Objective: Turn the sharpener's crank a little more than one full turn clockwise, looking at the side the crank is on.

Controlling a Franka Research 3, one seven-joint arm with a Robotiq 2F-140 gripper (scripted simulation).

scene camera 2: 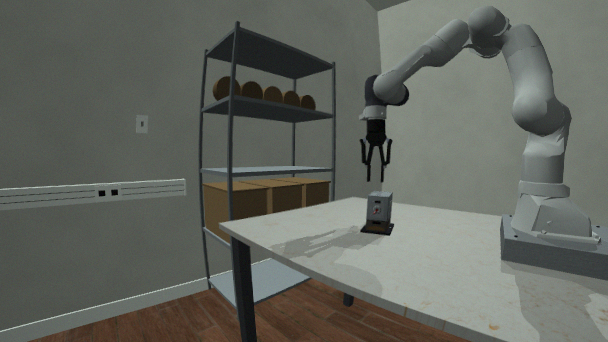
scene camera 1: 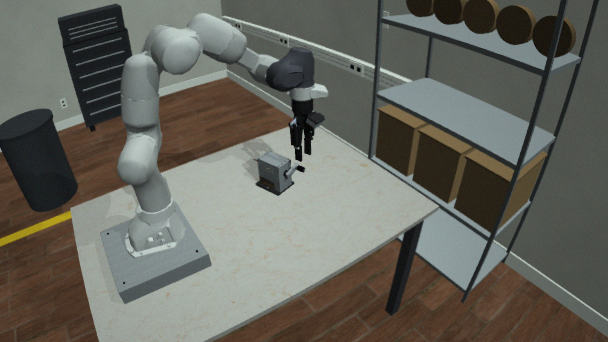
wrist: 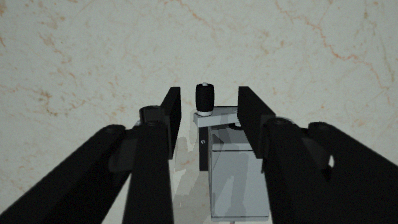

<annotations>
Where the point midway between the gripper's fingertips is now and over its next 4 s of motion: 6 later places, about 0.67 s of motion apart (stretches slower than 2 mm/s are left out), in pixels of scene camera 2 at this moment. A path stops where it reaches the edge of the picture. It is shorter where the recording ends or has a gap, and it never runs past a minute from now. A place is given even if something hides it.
The gripper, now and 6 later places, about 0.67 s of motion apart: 375, 181; 375, 187; 374, 190; 374, 193; 374, 199; 374, 202; 373, 203
</annotations>
